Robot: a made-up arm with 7 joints.
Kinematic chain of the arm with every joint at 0, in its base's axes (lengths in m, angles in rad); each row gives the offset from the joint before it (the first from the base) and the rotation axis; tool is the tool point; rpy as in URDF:
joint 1: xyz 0.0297 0.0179 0.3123 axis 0 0.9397 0.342
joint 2: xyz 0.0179 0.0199 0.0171 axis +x
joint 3: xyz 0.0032 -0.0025 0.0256 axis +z
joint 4: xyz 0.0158 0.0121 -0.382 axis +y
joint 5: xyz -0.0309 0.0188 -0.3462 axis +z
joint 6: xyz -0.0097 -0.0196 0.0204 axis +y
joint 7: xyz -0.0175 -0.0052 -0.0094 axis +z
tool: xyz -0.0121 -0.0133 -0.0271 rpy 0 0 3.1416
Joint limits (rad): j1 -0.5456..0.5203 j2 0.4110..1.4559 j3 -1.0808..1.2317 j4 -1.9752..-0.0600 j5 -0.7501..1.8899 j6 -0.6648..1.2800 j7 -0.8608..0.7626
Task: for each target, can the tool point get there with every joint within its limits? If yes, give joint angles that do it. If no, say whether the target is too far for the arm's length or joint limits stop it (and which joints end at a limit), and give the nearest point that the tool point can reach.
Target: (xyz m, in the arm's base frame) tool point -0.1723 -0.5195 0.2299
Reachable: no: joint limits stop it (at a limit: joint 1, joint 2, joint 3, joint 4) | nearest point 0.0436 -0.1392 -0.0413 | short by 0.515 m
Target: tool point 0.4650 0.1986 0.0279
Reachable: yes | joints -0.1929 0.6484 -0.1115 -1.4720 1.0883 0.6578 0.0683
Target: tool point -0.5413 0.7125 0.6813
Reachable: no: too far | nearest point -0.1579 0.7053 0.3292 | short by 0.521 m
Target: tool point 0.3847 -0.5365 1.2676
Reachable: no: too far | nearest point 0.2543 0.2098 0.6439 | short by 0.981 m
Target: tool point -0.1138 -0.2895 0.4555
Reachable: no: joint limits stop it (at a limit: joint 1, joint 2, joint 3, joint 4, joint 5) | nearest point 0.2802 -0.1836 0.1416 | short by 0.515 m
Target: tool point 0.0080 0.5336 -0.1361
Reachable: yes | joints 0.3572 0.5154 0.9085 -0.9837 -0.1132 0.2027 0.1276
